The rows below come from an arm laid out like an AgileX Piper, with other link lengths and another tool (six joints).
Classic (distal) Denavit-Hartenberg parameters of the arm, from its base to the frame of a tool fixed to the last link. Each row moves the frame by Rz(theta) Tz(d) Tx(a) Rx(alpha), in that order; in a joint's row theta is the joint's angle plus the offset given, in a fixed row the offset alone. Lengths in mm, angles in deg.
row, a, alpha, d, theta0
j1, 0, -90, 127.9, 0
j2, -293.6, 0, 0, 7.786
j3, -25.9, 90, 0, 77.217
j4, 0, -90, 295.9, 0
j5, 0, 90, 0, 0
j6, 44.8, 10.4, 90, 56.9
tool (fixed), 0, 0, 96.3, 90
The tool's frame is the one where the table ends.
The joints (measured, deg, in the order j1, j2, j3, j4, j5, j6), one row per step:
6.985 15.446 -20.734 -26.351 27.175 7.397
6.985 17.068 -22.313 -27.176 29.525 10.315
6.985 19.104 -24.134 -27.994 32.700 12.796
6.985 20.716 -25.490 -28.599 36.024 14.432
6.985 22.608 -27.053 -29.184 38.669 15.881
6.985 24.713 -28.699 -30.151 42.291 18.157
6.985 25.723 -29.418 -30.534 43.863 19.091
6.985 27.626 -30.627 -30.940 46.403 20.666
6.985 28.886 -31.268 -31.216 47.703 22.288
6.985 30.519 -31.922 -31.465 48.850 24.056
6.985 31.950 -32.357 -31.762 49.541 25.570
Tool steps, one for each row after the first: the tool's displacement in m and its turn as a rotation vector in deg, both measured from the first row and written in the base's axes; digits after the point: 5 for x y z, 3 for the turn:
0.00048 -0.00216 0.00214 1.924 1.764 -1.948
0.00051 -0.00574 0.00282 3.351 4.378 -4.306
-0.00108 -0.00987 0.00081 4.132 7.206 -6.583
-0.00102 -0.01312 0.00128 4.746 9.485 -8.552
-0.00219 -0.01792 0.00021 5.653 12.435 -11.516
-0.00260 -0.01994 -0.00044 5.993 13.781 -12.830
-0.00282 -0.02253 -0.00196 6.719 16.165 -14.999
-0.00208 -0.02339 -0.00314 7.678 17.434 -16.504
-0.00024 -0.02383 -0.00507 8.680 18.868 -18.049
0.00195 -0.02410 -0.00713 9.416 19.963 -19.274

